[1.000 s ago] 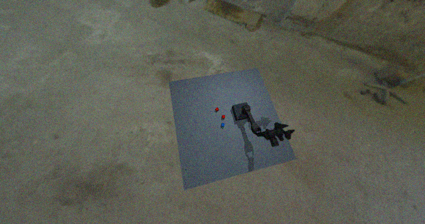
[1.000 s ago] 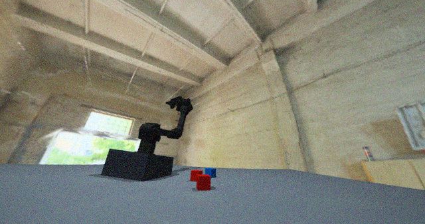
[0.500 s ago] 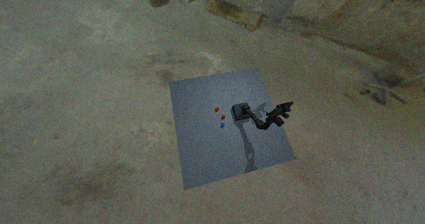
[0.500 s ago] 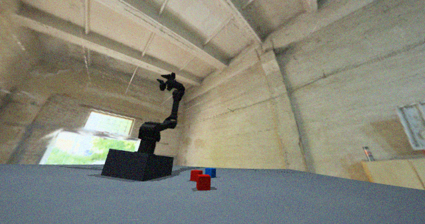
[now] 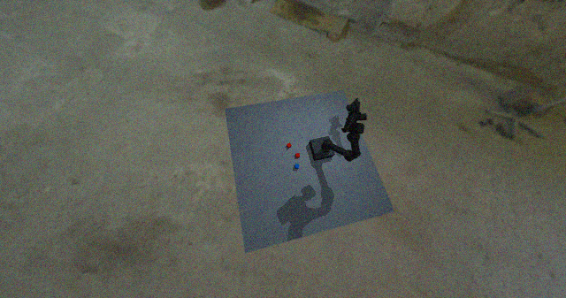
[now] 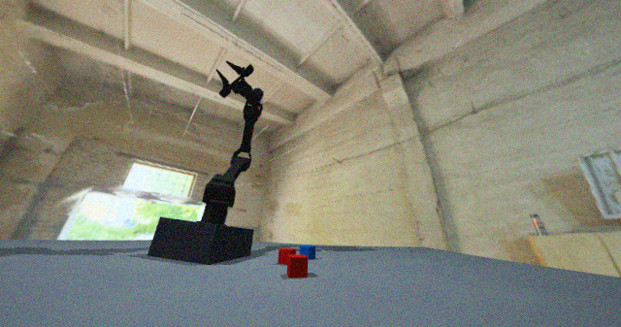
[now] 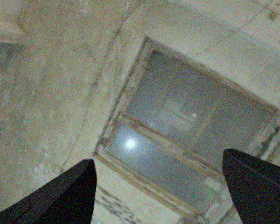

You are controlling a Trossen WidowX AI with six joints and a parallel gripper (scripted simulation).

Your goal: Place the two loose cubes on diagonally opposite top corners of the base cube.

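My gripper tip is 680 mm above the blue cube, 350 mm short of it and 210 mm to the right of it.
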